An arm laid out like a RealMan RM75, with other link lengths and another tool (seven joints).
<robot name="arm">
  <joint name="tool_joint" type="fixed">
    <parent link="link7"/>
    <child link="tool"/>
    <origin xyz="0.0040 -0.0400 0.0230" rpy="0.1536 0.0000 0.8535"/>
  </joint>
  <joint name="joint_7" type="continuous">
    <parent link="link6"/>
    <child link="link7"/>
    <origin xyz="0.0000 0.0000 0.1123" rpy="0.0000 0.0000 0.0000"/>
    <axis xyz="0 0 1"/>
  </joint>
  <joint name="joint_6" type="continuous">
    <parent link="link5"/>
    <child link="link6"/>
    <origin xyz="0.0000 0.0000 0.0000" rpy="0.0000 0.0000 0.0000"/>
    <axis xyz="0 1 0"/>
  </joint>
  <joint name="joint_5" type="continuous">
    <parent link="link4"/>
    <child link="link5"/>
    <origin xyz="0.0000 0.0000 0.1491" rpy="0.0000 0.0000 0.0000"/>
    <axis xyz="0 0 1"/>
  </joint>
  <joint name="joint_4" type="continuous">
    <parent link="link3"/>
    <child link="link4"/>
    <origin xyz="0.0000 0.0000 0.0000" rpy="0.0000 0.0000 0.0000"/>
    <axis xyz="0 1 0"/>
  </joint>
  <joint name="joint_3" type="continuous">
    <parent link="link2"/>
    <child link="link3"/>
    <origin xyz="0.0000 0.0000 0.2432" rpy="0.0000 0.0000 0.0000"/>
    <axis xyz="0 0 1"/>
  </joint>
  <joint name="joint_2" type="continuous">
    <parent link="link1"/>
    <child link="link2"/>
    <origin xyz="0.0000 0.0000 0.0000" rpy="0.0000 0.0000 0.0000"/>
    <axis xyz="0 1 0"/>
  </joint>
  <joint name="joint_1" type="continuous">
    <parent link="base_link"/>
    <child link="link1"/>
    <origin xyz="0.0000 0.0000 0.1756" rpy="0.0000 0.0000 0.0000"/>
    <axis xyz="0 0 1"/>
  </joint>
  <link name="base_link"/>
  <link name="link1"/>
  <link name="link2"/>
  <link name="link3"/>
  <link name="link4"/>
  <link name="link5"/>
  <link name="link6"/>
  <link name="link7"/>
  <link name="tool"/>
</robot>
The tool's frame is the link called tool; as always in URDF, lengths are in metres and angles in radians. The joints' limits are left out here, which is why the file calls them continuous.
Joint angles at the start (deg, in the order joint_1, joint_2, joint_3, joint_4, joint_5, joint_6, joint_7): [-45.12, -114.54, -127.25, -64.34, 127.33, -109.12, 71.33]
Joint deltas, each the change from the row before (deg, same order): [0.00, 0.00, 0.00, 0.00, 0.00, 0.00, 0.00]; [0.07, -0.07, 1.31, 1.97, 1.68, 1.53, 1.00]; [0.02, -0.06, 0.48, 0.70, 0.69, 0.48, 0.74]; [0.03, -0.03, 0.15, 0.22, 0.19, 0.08, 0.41]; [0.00, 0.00, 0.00, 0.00, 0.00, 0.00, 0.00]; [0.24, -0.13, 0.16, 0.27, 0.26, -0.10, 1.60]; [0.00, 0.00, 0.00, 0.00, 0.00, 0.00, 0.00]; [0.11, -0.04, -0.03, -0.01, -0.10, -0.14, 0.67]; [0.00, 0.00, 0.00, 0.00, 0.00, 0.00, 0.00]
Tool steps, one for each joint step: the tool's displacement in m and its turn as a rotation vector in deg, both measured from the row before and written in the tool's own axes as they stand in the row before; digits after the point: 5 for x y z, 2 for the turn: [0.00000, 0.00000, 0.00000, 0.00, 0.00, 0.00]; [-0.00616, 0.00471, 0.00505, -1.50, -1.32, -0.37]; [-0.00193, 0.00182, 0.00210, -0.67, -0.43, 0.26]; [-0.00040, 0.00075, 0.00076, -0.26, -0.04, 0.23]; [0.00000, 0.00000, 0.00000, 0.00, 0.00, 0.00]; [-0.00007, 0.00209, 0.00144, -0.49, 0.28, 1.12]; [0.00000, 0.00000, 0.00000, 0.00, 0.00, 0.00]; [0.00051, 0.00044, 0.00022, -0.03, 0.29, 0.55]; [0.00000, 0.00000, 0.00000, 0.00, 0.00, 0.00]
